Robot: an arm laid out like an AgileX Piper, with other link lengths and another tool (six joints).
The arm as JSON. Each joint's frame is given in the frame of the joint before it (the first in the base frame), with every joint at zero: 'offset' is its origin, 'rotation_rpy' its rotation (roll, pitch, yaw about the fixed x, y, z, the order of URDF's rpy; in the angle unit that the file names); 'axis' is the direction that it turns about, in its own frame. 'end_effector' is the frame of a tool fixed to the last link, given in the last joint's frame.
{
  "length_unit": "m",
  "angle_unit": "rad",
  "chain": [
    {
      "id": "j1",
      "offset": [
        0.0,
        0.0,
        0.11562
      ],
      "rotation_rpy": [
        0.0,
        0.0,
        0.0
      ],
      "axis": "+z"
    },
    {
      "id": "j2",
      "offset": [
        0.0,
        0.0,
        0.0
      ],
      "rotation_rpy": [
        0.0,
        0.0,
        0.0
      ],
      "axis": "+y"
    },
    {
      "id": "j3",
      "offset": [
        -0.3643,
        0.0,
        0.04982
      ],
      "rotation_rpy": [
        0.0,
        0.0,
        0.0
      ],
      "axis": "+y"
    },
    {
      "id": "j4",
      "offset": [
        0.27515,
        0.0,
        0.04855
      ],
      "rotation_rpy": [
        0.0,
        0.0,
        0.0
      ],
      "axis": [
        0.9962,
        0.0,
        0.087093
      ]
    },
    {
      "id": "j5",
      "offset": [
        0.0,
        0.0,
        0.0
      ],
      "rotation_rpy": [
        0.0,
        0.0,
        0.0
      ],
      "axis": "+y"
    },
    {
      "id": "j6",
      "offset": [
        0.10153,
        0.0,
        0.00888
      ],
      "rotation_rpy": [
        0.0,
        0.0,
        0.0
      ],
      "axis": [
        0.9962,
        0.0,
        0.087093
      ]
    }
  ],
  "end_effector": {
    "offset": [
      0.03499,
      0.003,
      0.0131
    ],
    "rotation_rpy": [
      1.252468,
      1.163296,
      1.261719
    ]
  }
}
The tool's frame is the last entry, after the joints.
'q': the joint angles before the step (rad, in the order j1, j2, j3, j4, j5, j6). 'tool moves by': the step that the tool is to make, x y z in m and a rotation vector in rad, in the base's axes. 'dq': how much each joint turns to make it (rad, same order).
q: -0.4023, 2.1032, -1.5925, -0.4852, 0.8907, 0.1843
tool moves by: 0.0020, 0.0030, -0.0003, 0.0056, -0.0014, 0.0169
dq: 0.0041, 0.0000, -0.0001, 0.0104, -0.0056, -0.0166
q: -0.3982, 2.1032, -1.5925, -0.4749, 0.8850, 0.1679
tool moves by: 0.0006, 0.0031, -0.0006, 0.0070, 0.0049, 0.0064
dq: 0.0045, -0.0001, 0.0003, 0.0086, 0.0046, -0.0082
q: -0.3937, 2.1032, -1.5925, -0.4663, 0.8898, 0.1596
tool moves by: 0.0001, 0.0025, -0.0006, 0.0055, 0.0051, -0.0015
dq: 0.0041, 0.0002, 0.0001, 0.0047, 0.0075, 0.0007
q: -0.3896, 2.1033, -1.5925, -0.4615, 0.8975, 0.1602
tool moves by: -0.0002, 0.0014, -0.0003, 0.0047, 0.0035, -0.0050
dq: 0.0022, 0.0002, -0.0007, 0.0039, 0.0073, 0.0030
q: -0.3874, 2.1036, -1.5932, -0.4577, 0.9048, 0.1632
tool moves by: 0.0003, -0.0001, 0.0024, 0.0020, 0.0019, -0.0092
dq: 0.0006, 0.0004, -0.0105, 0.0034, 0.0150, 0.0027
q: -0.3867, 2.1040, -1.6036, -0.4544, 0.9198, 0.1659
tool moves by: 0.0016, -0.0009, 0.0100, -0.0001, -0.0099, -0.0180
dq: 0.0003, -0.0045, -0.0283, 0.0077, 0.0279, 0.0046
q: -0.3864, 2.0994, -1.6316, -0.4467, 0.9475, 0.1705
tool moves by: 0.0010, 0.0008, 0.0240, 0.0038, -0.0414, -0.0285
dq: 0.0003, -0.0249, -0.0399, 0.0230, 0.0340, 0.0084
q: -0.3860, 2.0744, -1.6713, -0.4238, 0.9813, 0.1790
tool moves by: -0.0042, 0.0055, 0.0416, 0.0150, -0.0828, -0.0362
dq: 0.0001, -0.0594, -0.0394, 0.0463, 0.0346, 0.0124
